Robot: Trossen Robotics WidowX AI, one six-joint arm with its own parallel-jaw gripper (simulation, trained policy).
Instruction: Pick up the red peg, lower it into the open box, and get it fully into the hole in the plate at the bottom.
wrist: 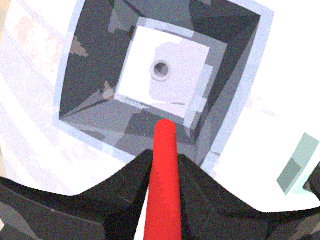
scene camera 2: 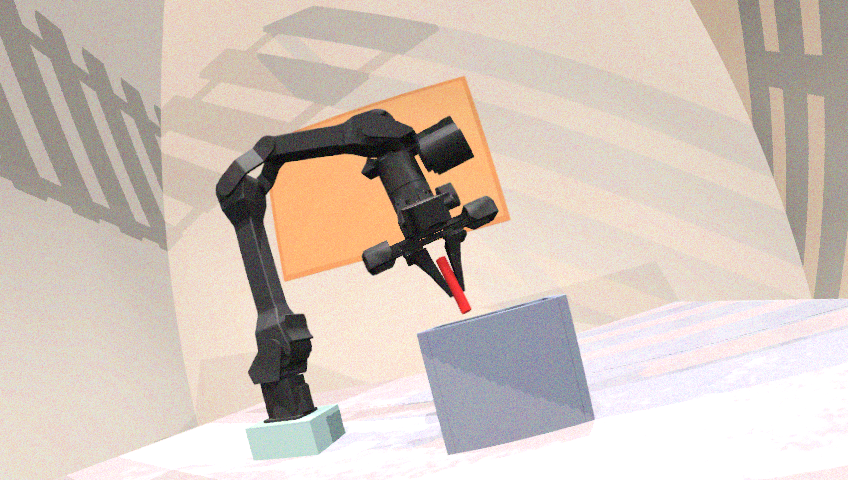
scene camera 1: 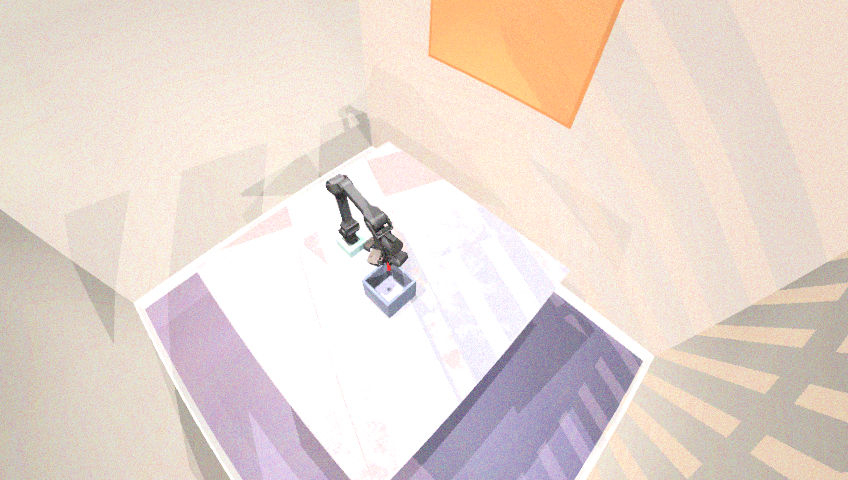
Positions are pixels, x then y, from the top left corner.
Scene:
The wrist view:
my gripper: 163, 158
grey box: 87, 106
pale plate: 142, 80
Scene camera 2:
my gripper: 457, 294
grey box: 514, 373
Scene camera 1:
my gripper: 389, 264
grey box: 380, 274

